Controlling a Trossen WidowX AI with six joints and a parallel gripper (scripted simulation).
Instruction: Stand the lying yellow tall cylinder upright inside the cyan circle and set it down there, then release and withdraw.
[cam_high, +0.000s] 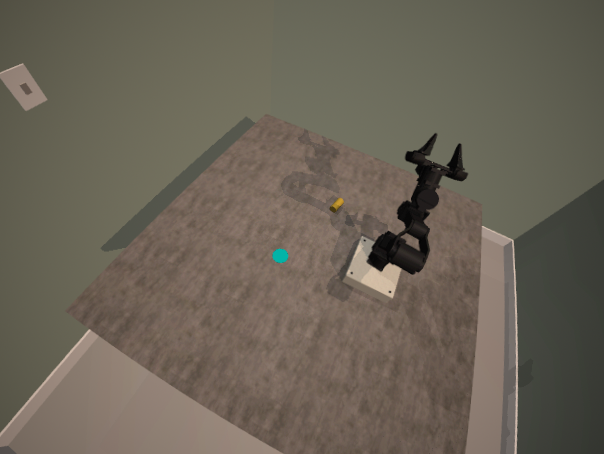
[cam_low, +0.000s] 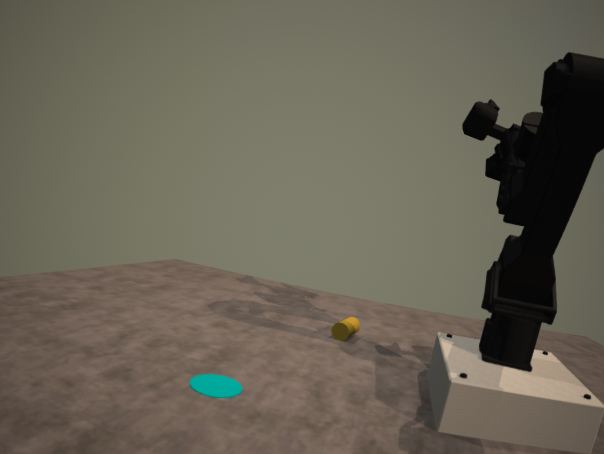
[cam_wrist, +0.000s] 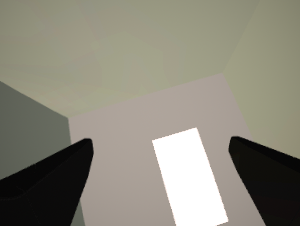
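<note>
Now: the yellow cylinder 23 cm ahead of my gripper tip, 6 cm to the left of it and 45 cm below it. Round my gripper tip: cyan circle (28 cm ahead, 40 cm to the left, 47 cm below).
</note>
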